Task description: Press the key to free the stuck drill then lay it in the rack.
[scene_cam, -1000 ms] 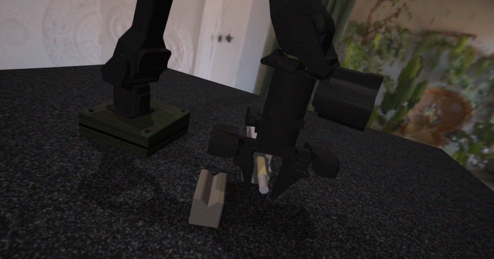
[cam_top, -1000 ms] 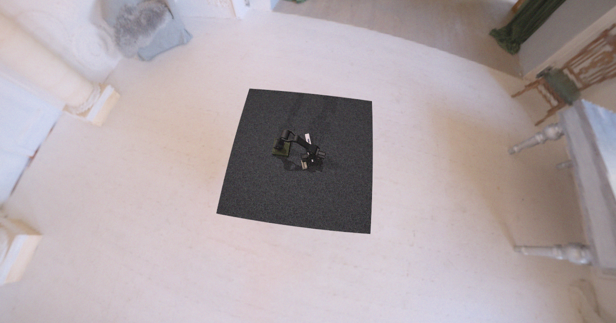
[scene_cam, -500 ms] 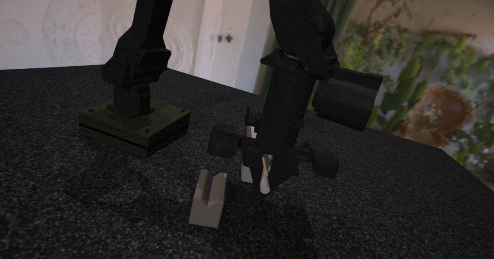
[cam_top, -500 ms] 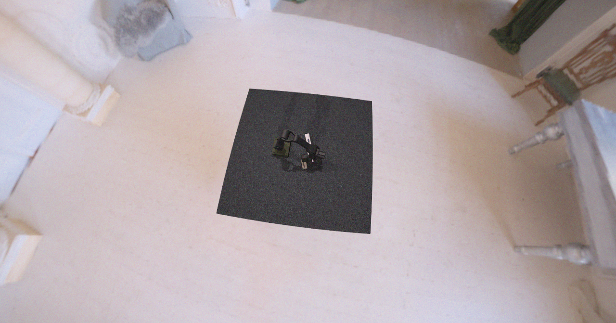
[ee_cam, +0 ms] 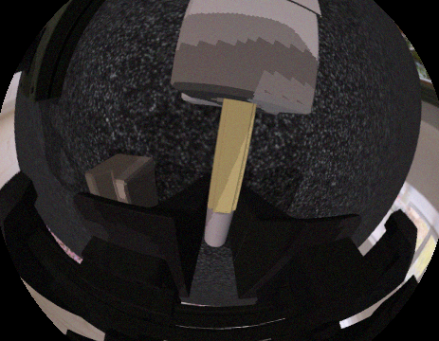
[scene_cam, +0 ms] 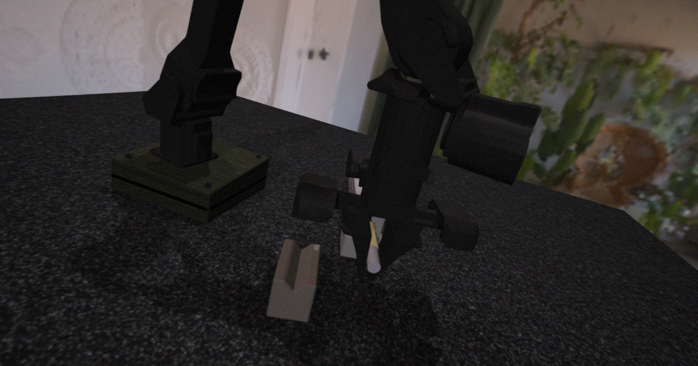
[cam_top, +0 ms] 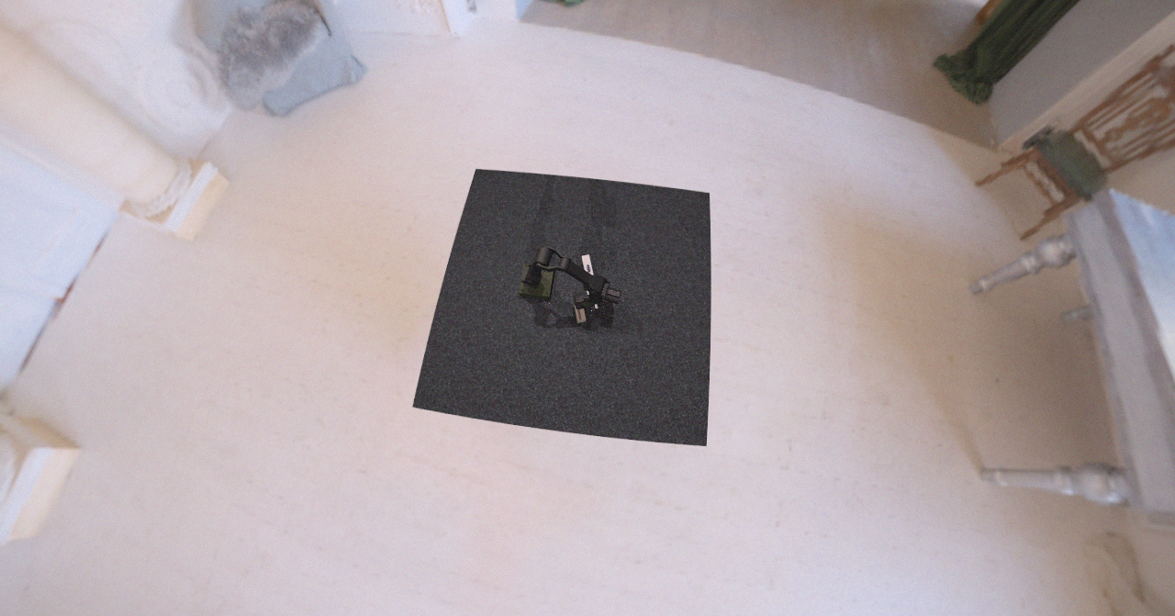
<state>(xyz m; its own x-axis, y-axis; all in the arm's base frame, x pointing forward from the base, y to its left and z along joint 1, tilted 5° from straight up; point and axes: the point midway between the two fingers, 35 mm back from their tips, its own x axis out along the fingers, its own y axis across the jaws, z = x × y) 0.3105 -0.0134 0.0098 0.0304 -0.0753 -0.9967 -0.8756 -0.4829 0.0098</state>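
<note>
My gripper tip is 20 mm past the drill, 30 mm to the right of it and 30 mm below it. Also, from my gripper tip: dark key 80 mm behind, 140 mm to the left, 40 mm above; grey holder block 70 mm behind, 120 mm to the left, 30 mm above; grey v-groove rack 50 mm behind, 60 mm to the right, 10 mm above.
</note>
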